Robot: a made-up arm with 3 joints. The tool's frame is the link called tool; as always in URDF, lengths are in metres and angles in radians. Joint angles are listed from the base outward. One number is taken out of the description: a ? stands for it. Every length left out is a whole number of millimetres.
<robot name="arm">
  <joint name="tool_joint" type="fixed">
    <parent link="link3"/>
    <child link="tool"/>
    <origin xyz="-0.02 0.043 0" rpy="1.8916 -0.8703 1.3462"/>
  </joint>
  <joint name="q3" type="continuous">
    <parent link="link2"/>
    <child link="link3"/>
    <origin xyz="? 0.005 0" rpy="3.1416 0 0"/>
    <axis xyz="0 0 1"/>
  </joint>
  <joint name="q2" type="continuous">
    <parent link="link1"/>
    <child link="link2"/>
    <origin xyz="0.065 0.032 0" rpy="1.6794 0 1.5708"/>
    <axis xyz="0 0 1"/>
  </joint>
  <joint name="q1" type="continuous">
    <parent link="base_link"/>
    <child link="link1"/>
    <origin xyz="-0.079 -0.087 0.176" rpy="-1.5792 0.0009 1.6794"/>
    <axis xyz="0 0 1"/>
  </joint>
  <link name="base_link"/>
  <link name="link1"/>
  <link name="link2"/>
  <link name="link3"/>
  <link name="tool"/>
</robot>
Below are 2 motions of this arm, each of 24 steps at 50 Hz.
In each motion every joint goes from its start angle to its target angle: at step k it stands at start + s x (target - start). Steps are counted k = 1, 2, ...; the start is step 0. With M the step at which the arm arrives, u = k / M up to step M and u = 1 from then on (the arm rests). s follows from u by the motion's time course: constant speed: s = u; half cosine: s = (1 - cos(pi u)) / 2; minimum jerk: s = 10 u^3 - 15 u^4 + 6 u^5.
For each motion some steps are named. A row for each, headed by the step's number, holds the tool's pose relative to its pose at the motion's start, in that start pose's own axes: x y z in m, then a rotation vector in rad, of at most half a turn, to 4 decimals.
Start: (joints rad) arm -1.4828 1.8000 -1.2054
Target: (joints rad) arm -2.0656 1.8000 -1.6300
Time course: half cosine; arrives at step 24
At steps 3, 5, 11, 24:
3: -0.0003 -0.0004 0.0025 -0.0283 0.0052 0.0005
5: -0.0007 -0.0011 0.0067 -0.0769 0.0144 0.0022
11: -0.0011 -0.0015 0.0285 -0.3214 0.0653 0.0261
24: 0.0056 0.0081 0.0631 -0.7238 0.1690 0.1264

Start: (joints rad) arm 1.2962 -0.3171 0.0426
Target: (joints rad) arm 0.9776 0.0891 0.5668
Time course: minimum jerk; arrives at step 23
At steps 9, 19, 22, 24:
9: -0.0037 -0.0009 -0.0077 0.0803 -0.0487 0.0316
19: -0.0092 -0.0020 -0.0264 0.2531 -0.1499 0.1109
22: -0.0094 -0.0020 -0.0276 0.2632 -0.1557 0.1161
24: -0.0094 -0.0020 -0.0276 0.2634 -0.1558 0.1162

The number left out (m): 0.025
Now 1 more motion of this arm.
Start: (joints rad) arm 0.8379 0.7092 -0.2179
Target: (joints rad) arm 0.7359 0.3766 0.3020
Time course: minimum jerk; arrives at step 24
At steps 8, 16, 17, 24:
8: -0.0045 0.0008 -0.0078 0.1417 0.0946 -0.0511
16: -0.0186 0.0094 -0.0255 0.5441 0.3471 -0.1779
17: -0.0200 0.0106 -0.0268 0.5849 0.3716 -0.1892
24: -0.0239 0.0143 -0.0300 0.6931 0.4357 -0.2178

